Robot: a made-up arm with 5 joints.
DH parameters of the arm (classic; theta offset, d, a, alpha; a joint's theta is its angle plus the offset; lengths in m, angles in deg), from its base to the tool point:
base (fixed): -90 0.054 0 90
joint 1: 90 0.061 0.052 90
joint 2: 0 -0.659 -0.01 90
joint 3: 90 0.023 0.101 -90
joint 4: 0 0.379 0.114 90
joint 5: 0 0.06 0.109 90
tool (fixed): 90 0.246 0 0
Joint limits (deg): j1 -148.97..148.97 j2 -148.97..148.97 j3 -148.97..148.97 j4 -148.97..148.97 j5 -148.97..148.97
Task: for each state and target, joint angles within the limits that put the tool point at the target. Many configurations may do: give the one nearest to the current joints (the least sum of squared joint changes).
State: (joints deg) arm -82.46 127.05 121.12 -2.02 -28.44
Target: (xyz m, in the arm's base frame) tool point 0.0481 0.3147 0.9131
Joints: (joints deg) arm -57.59 120.01 122.88 5.17 -15.64
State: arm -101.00 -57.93 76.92 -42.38 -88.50
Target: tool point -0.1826 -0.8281 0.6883
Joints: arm -139.22 -62.50 70.30 -52.72 -116.59
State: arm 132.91 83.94 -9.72 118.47 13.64
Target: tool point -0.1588 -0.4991 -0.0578
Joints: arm 141.96 50.78 -31.16 97.20 16.94
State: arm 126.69 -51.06 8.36 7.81 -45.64
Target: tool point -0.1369 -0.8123 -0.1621
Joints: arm 148.97 -37.99 25.10 14.03 -96.83
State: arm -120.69 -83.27 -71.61 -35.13 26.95
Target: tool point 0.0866 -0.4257 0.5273
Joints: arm -148.97 -105.08 -109.18 -44.68 -9.92
